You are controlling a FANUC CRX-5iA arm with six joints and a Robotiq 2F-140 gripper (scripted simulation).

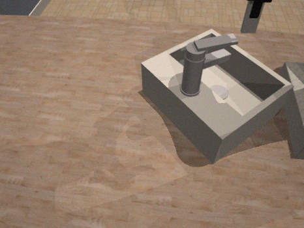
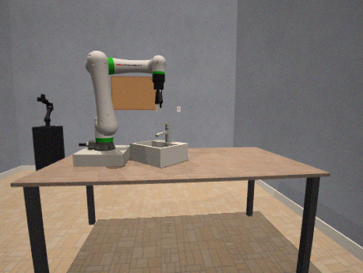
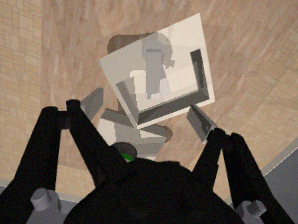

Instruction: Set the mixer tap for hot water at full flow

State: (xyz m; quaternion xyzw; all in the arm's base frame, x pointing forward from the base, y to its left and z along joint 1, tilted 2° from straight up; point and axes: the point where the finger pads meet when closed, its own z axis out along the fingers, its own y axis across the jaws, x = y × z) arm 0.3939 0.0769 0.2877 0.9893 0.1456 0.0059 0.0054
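Now: hand 3 cm short of the flat lever and 9 cm above it. From my hand the other things lie so: sink basin (7 cm to the right, 33 cm below); grey mixer tap (5 cm ahead, 1 cm to the left, 14 cm below).
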